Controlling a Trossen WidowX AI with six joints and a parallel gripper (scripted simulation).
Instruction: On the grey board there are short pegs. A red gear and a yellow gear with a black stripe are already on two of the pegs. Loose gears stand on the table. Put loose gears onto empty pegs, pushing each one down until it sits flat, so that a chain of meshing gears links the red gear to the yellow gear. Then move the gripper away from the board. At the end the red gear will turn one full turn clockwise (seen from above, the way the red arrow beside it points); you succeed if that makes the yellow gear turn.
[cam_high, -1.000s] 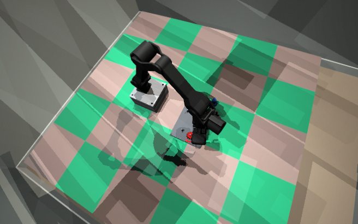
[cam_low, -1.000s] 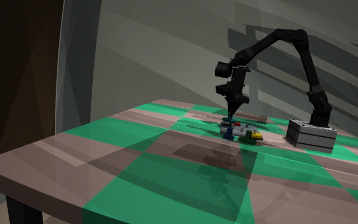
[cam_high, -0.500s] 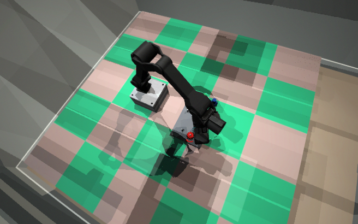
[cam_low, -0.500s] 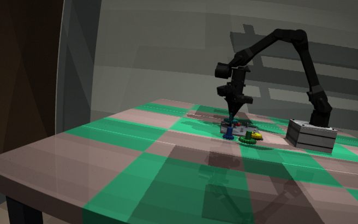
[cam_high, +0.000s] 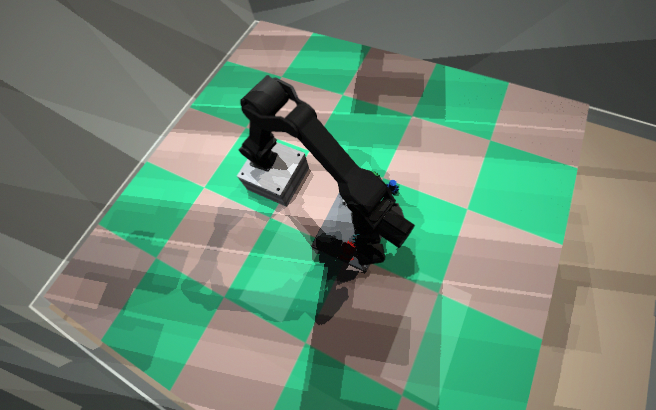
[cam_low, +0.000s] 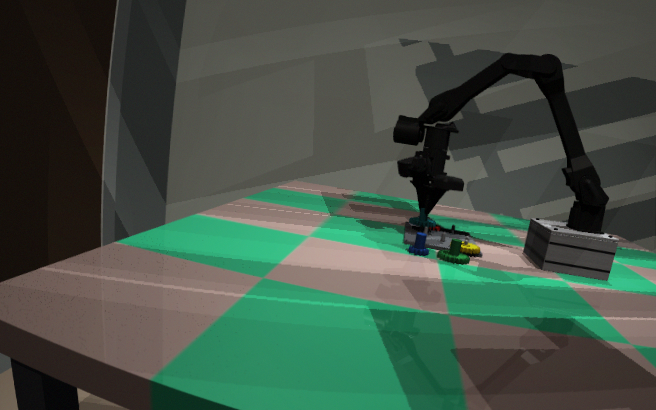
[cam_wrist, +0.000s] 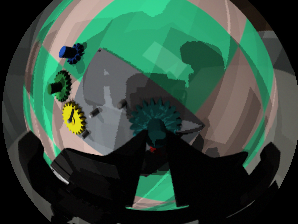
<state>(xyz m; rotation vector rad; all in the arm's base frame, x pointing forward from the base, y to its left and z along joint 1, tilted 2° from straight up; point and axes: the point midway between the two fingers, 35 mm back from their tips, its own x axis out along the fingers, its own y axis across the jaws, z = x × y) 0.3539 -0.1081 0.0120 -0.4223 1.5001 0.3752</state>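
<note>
My gripper tip is 1 cm above the teal gear. The rest, counted from my gripper tip: yellow gear: 13 cm to the left, 8 cm behind, 4 cm below; then blue gear: 18 cm to the left, 4 cm below, 2 cm ahead; then red gear: 4 cm to the right, 4 cm below, 3 cm behind.
</note>
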